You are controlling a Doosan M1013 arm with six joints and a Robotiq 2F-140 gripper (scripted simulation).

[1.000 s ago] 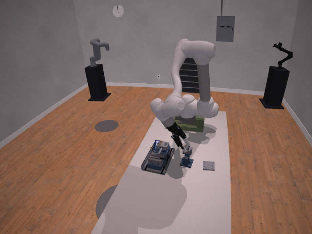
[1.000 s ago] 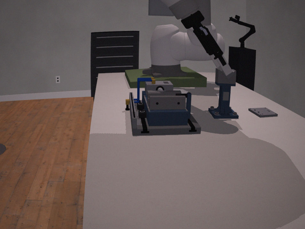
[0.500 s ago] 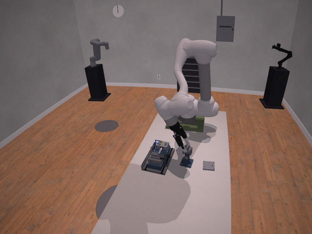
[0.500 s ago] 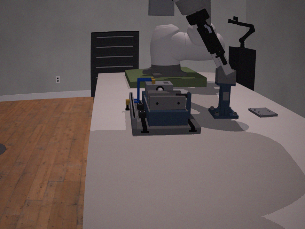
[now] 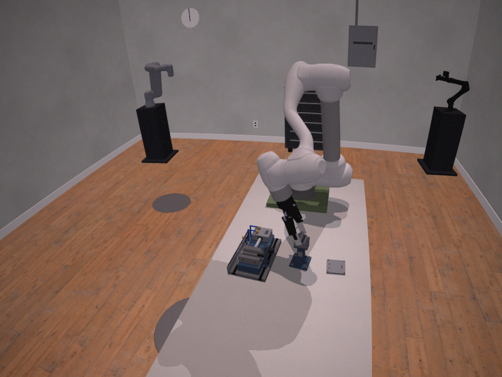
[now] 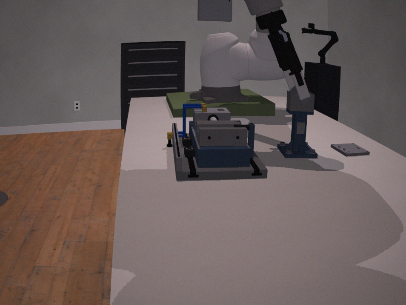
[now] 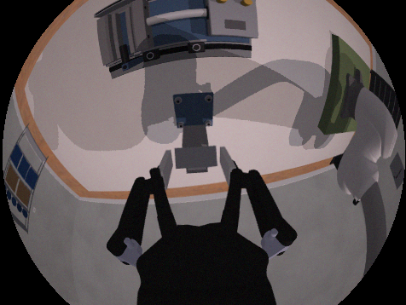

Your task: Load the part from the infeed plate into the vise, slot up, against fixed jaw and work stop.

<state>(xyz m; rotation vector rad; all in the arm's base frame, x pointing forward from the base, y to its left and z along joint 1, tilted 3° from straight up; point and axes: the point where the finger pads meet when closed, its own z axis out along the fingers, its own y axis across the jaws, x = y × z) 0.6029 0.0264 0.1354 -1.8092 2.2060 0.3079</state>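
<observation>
The grey part lies 2 cm below my hand and 1 cm to the left of it. The rest, counted from my hand: vise 21 cm to the right, 14 cm below, 1 cm behind.
</observation>
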